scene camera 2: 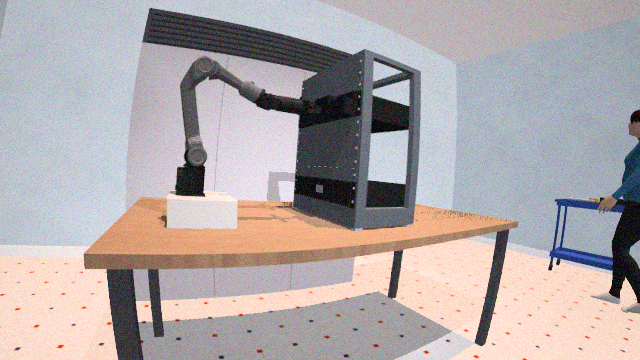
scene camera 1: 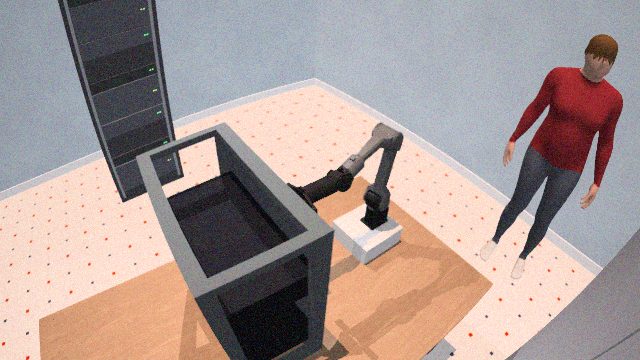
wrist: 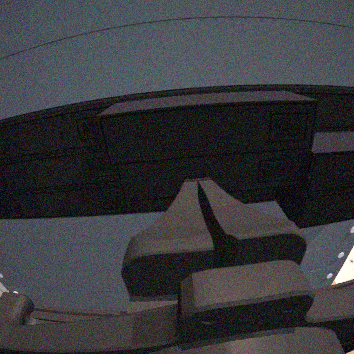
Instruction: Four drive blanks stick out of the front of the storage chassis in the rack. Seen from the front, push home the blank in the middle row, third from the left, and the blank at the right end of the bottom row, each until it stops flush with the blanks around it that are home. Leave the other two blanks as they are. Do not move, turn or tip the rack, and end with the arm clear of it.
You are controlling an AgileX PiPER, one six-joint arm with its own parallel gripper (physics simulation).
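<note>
The rack (scene camera 1: 320, 285) (scene camera 2: 365, 145) stands upright on the table, holding the dark storage chassis (scene camera 1: 225, 230) (scene camera 2: 392, 114). In the wrist view, the third-column top-row blank (wrist: 200, 132) sticks out. Below it, the third-from-left middle-row blank (wrist: 150, 182) seems to stick out too; its depth is hard to judge. At the right end, the middle-row blank (wrist: 334, 143) sticks out, and the bottom-row blank (wrist: 325, 202) below it looks proud. My gripper (wrist: 195, 189) is shut and empty, its tips over the third-column middle-row face; contact cannot be told. The bottom row behind it is hidden.
Grey panels (wrist: 65, 255) (scene camera 2: 327, 150) lie above and below the chassis in the rack front. The white arm base (scene camera 1: 367, 240) (scene camera 2: 201, 212) stands on the wooden table (scene camera 1: 125, 310) (scene camera 2: 260, 245). A person in red (scene camera 1: 580, 115) stands beyond the table; another person (scene camera 2: 631, 165) is near a blue cart (scene camera 2: 580, 256).
</note>
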